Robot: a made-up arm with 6 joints.
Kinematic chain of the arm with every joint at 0, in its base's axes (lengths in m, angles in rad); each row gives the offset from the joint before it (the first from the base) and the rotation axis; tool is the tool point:
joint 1: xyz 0 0 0.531 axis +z
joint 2: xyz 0 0 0 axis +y
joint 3: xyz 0 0 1.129 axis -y
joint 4: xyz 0 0 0 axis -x
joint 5: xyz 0.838 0 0 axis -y
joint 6: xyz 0 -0.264 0 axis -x
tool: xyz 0 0 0
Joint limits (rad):
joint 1: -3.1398..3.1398
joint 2: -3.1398..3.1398
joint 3: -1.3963..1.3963
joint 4: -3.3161..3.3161
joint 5: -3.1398..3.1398
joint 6: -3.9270..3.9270
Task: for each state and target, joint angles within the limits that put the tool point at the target. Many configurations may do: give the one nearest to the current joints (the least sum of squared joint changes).
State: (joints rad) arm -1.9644 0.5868 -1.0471 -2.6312 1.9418 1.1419
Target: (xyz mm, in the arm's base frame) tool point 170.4 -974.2 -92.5
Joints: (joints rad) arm -1.6579 1.3900 -0.2826 -2.8729 1.9418 1.1419
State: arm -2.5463 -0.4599 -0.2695 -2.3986 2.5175 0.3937
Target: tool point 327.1 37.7 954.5
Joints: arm -2.3937 -1.3547 -0.9318 -2.4008 2.5175 0.3937
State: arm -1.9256 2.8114 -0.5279 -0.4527 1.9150 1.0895
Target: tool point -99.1 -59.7 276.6
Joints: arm -1.6874 2.6418 -1.2150 -1.2169 1.9150 1.0895
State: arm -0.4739 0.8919 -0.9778 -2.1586 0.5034 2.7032
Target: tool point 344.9 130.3 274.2
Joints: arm -0.0748 1.4888 -0.9879 -2.2016 0.5034 2.7032
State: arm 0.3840 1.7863 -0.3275 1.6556 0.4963 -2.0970
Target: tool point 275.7 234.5 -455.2
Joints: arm 0.5468 1.9684 -0.7949 1.7883 0.4963 -2.0970
